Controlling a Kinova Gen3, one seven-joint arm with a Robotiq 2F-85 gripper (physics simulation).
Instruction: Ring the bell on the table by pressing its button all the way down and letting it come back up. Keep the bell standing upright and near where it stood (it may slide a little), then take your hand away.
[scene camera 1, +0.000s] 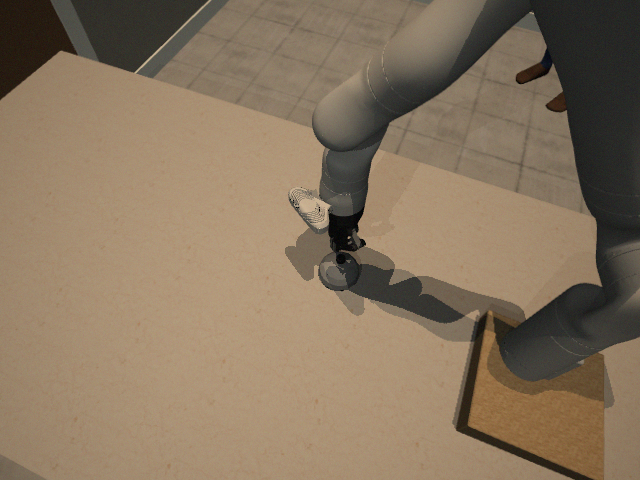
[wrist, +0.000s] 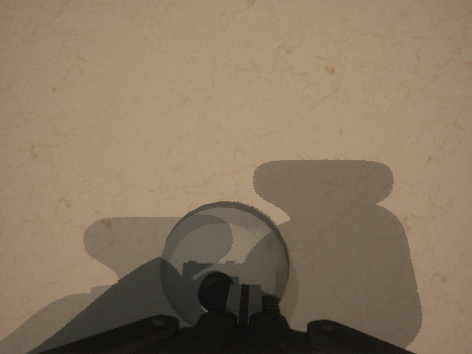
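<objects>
My gripper (scene camera 1: 336, 247) is 0.80 m from the lens; a bell (scene camera 1: 336, 276) is 0.82 m from the lens.
</objects>
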